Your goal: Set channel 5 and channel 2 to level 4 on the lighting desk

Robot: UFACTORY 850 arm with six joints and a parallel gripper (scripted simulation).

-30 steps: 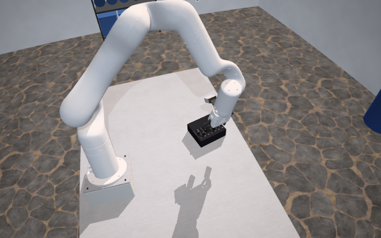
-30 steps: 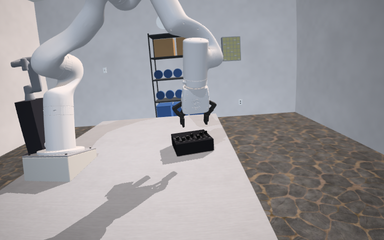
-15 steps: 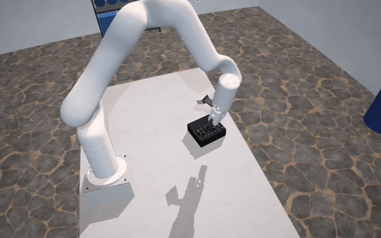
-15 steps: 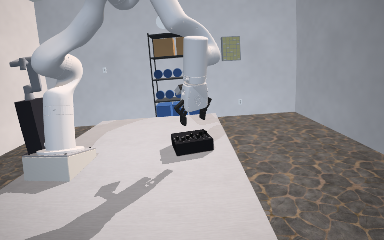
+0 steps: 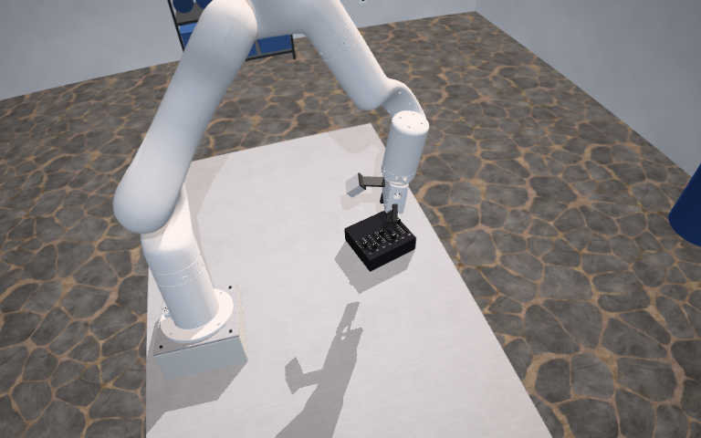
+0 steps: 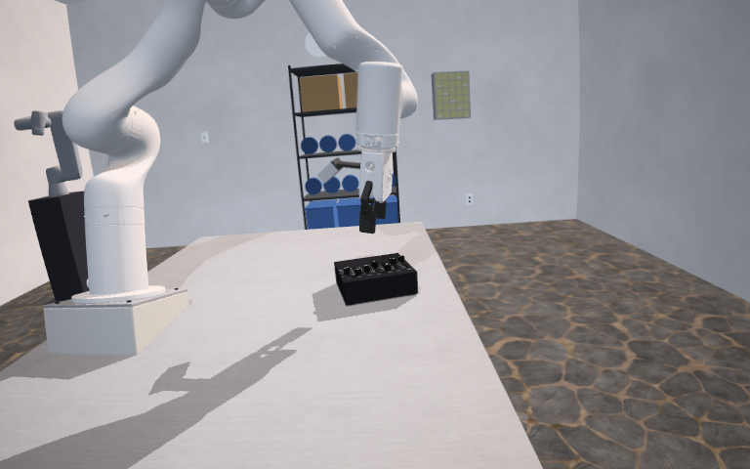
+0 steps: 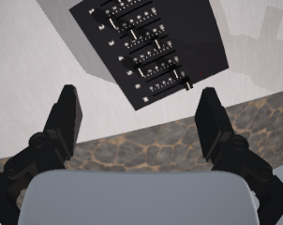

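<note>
My gripper is now 100 mm above the channel 2 fader cap, 40 mm past it and 10 mm to the left of it. The rest, counted from my hand: channel 3 fader cap 100 mm below, 20 mm behind, 10 mm to the left; then channel 5 fader cap 100 mm below, 20 mm ahead, 10 mm to the left; then channel 4 cap 100 mm below, 30 mm to the left, 10 mm behind.
</note>
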